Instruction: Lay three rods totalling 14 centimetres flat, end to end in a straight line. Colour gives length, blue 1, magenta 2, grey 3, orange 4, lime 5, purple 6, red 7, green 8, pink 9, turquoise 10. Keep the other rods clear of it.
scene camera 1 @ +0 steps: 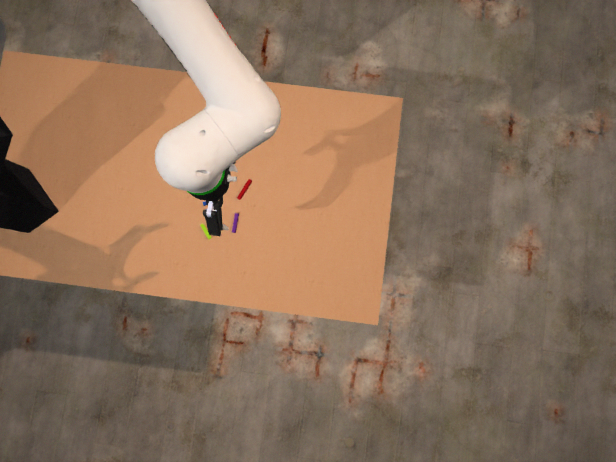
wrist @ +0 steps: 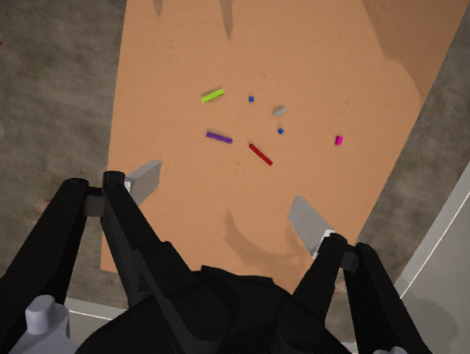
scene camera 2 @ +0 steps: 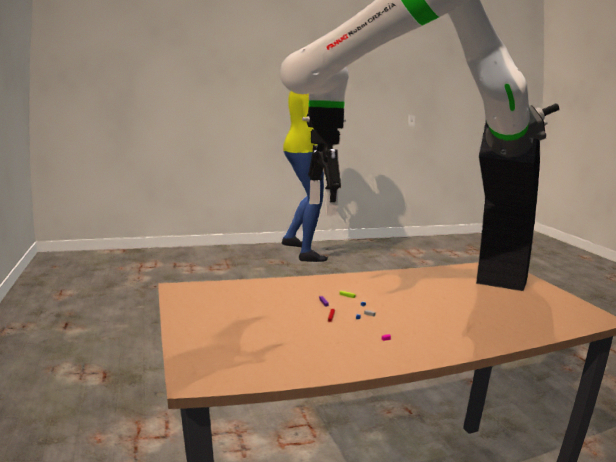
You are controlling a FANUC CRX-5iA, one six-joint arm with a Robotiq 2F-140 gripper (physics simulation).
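Frame: origin at the arm's base, x ahead, y left, z up, level; millimetres.
Where they show: gripper, between the fingertips: (scene camera 1: 227,198) (wrist: 228,191) (scene camera 2: 322,209); arm's base, origin of its link: (scene camera 2: 509,137).
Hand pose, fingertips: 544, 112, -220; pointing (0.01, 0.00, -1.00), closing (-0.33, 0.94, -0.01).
Observation:
Each offset is from my fingertips to the centre of the thing, as dx, dy, dz. Level surfaces: height alone.
My gripper (scene camera 2: 323,199) (wrist: 228,191) is open and empty, high above the table. A lime rod @[-79, -95, -269] (scene camera 1: 205,231) (scene camera 2: 347,294) (wrist: 212,96), a purple rod @[-12, -32, -269] (scene camera 1: 235,223) (scene camera 2: 324,301) (wrist: 219,137) and a red rod @[-35, +72, -269] (scene camera 1: 244,189) (scene camera 2: 331,315) (wrist: 261,154) lie flat, apart, at different angles. One blue rod @[-123, -21, -269] (scene camera 1: 204,203) (scene camera 2: 363,304) (wrist: 251,99) lies near the lime rod; another blue rod @[-107, +77, -269] (scene camera 2: 358,316) (wrist: 280,131) lies near a short grey rod @[-139, +48, -269] (scene camera 2: 369,313) (wrist: 279,111). A magenta rod @[-172, +207, -269] (scene camera 2: 386,337) (wrist: 339,140) lies off to one side. The arm hides the grey and magenta rods in scene camera 1.
The rods lie on a tan table @[dz -274] (scene camera 1: 325,275) (scene camera 2: 260,372). The arm's black pedestal (scene camera 1: 25,200) (scene camera 2: 507,220) stands at one end. A person in a yellow top (scene camera 2: 298,125) and blue trousers stands beyond the table, partly behind the gripper. Arm shadows fall on the table top.

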